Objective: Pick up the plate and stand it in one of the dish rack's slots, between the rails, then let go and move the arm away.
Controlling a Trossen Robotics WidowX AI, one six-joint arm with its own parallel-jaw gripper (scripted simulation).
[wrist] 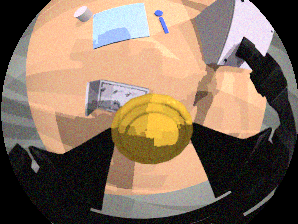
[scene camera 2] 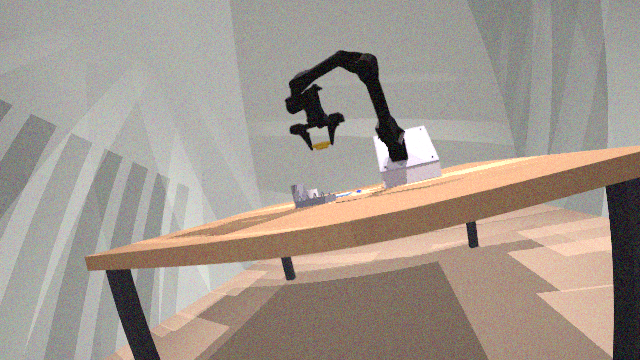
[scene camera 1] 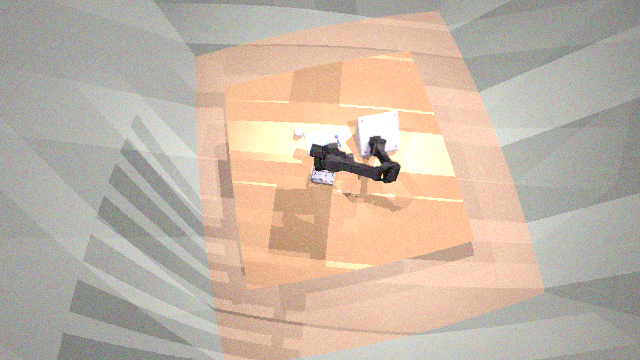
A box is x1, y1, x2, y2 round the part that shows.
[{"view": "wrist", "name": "gripper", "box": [8, 123, 293, 223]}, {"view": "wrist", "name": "yellow plate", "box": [110, 93, 192, 164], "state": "held by the gripper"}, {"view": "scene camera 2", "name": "gripper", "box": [290, 103, 344, 149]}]
